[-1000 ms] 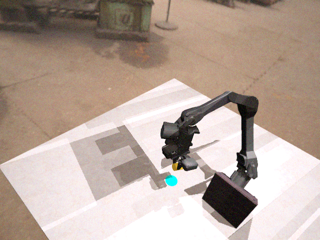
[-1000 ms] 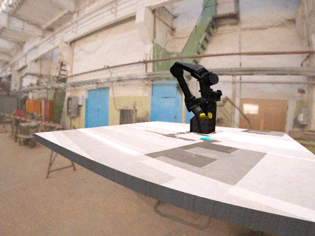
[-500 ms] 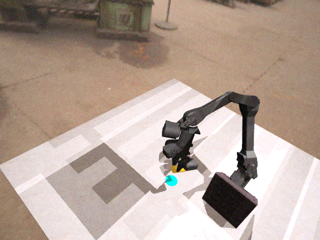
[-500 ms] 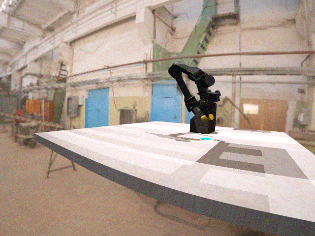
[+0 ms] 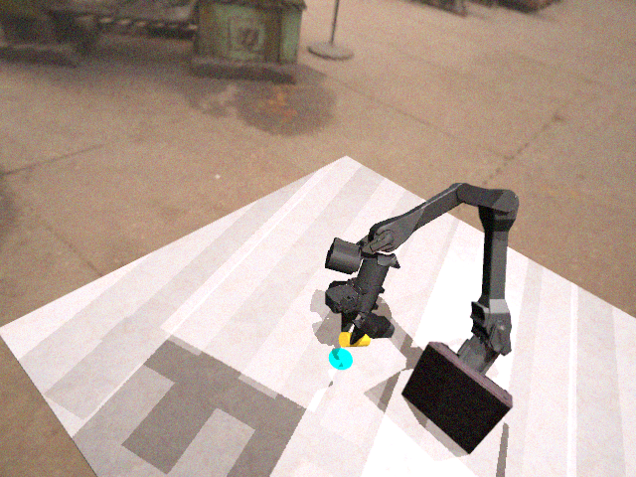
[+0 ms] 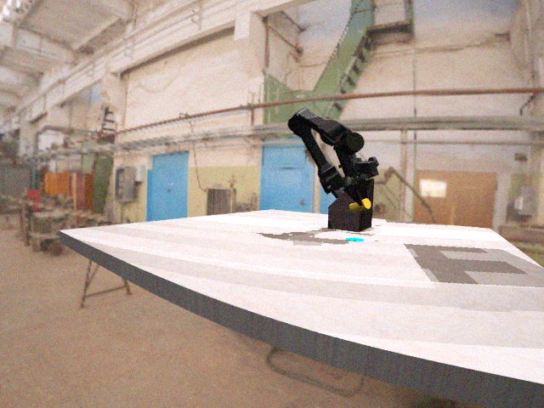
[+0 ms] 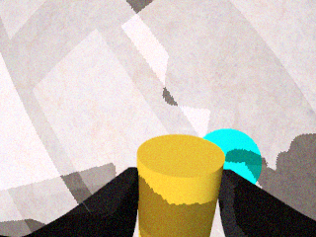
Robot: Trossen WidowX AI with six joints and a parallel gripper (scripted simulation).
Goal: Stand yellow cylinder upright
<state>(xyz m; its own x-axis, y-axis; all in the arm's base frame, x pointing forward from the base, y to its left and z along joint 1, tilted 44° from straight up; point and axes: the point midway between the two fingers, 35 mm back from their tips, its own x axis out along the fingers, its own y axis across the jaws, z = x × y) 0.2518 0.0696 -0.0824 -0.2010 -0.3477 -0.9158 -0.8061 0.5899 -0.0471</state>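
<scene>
Now: gripper tip 120 mm above the cyan circle, 20 mm to the left of it and 10 mm short of it. The rest, counted from my gripper tip: yellow cylinder (20 mm to the right, 10 mm below, 10 mm behind).
</scene>
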